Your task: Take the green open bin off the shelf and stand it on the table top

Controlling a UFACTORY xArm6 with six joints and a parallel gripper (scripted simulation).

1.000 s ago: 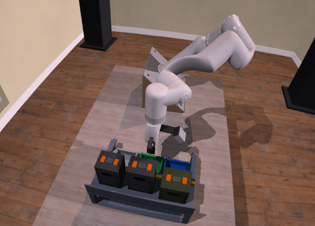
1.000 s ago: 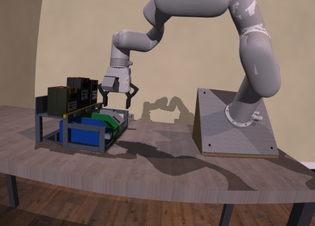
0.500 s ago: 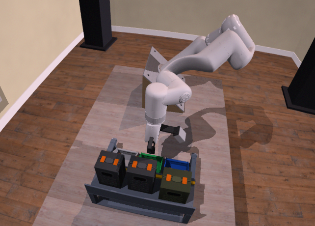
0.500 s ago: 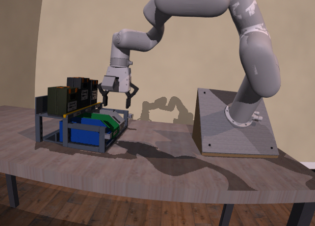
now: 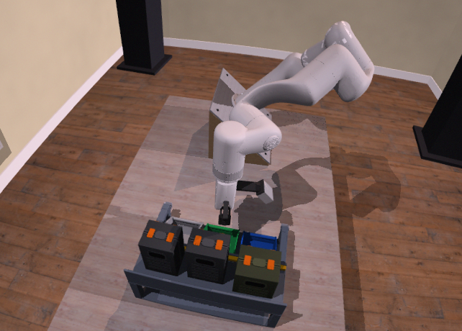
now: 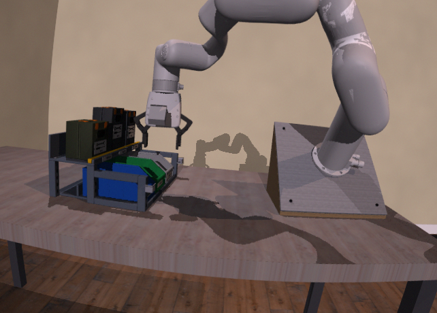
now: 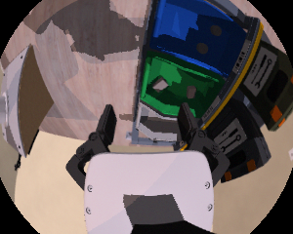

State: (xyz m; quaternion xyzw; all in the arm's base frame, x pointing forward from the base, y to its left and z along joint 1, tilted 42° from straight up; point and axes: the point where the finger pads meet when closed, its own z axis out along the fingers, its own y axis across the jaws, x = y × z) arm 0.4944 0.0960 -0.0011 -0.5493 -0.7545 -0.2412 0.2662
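Now: the green open bin 80 mm ahead of my hand, 10 mm to the left of it and 90 mm below it. From my hand the other things lie so: grey bin 90 mm ahead, 110 mm to the right, 90 mm below; then olive box 170 mm ahead, 130 mm to the left, 10 mm above; then blue bin 70 mm ahead, 120 mm to the left, 90 mm below.
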